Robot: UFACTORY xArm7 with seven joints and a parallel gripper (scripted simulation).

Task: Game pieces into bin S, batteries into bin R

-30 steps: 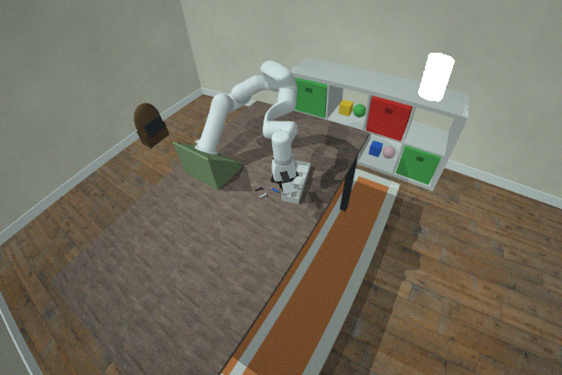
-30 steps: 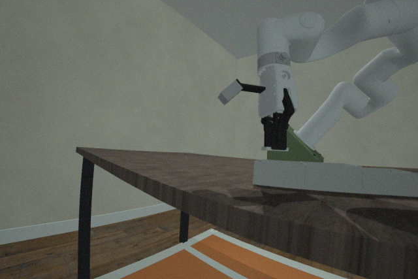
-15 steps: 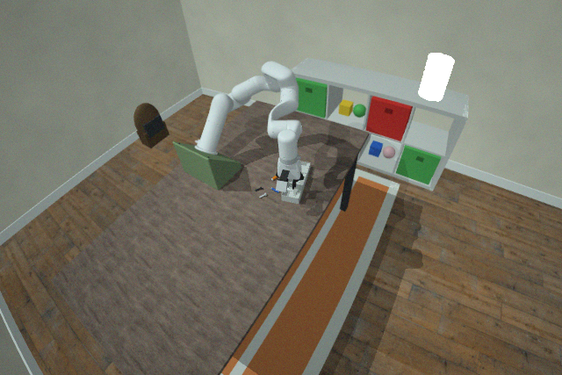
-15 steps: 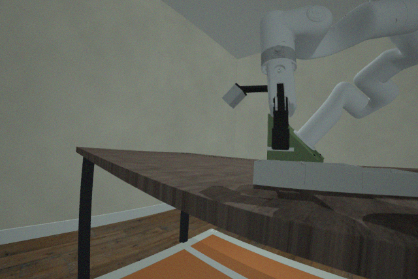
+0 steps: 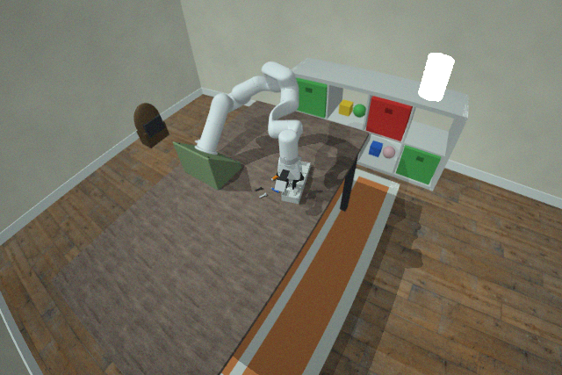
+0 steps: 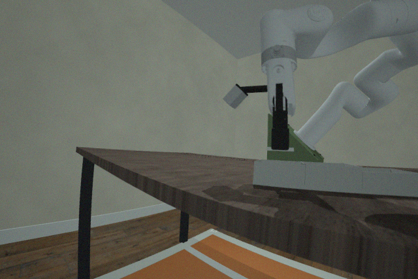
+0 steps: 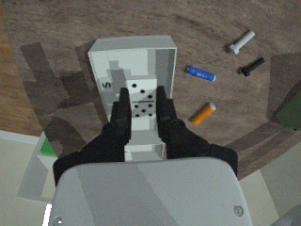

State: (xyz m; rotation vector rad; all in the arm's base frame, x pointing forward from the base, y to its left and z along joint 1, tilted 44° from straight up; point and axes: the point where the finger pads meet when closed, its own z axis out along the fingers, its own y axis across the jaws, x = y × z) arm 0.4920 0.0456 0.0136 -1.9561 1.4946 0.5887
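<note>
Right now my hand is 130 mm past the orange battery, 70 mm above it and 60 mm to the right of it. The rest, counted from my hand: blue battery (80 mm below, 80 mm behind, 10 mm to the right); then white bin (80 mm to the left, 60 mm below, 10 mm behind); then white domino (20 mm below).
</note>
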